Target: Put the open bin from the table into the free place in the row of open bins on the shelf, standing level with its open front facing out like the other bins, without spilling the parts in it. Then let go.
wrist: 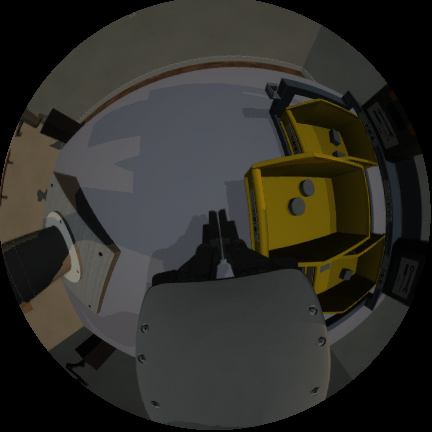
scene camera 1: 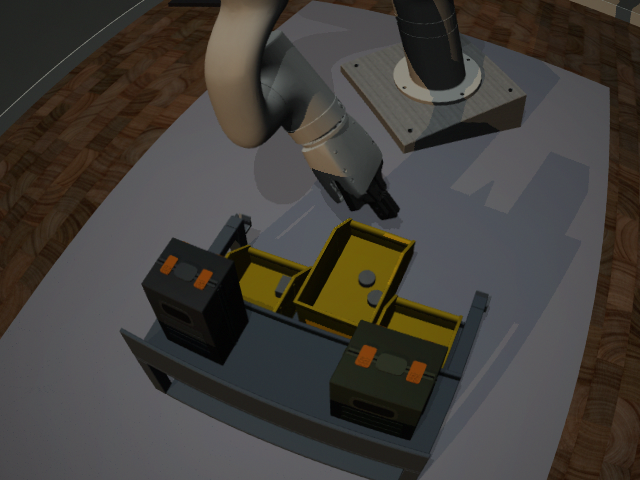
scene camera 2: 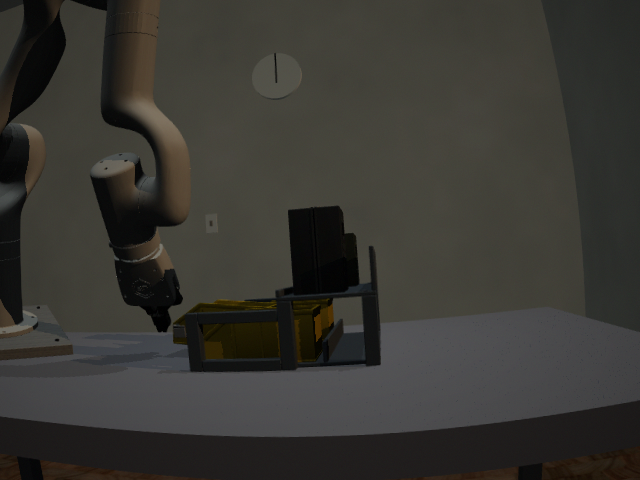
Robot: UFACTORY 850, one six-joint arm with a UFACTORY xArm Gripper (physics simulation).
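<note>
The yellow open bin (scene camera 1: 341,268) (scene camera 2: 181,339) (wrist: 315,225) stands between two yellow bins in the shelf (scene camera 1: 289,346) (scene camera 2: 286,335). It juts out past them toward the robot and looks higher than they do. In the side view its front end is above the table; whether it is level is hard to tell. Two grey round parts (scene camera 1: 366,277) (wrist: 296,206) lie inside it. My gripper (scene camera 1: 391,212) (scene camera 2: 162,328) (wrist: 218,220) is shut and empty, low on the robot side of the bin's open front, apart from it. The bin's underside is hidden.
The neighbouring bins (scene camera 1: 261,284) (scene camera 1: 423,328) (wrist: 310,127) hold grey parts. A black toolbox (scene camera 1: 191,299) (scene camera 2: 315,250) and a green toolbox (scene camera 1: 387,372) stand on the shelf top. The robot's base plate (scene camera 1: 377,98) (wrist: 95,240) is behind the gripper.
</note>
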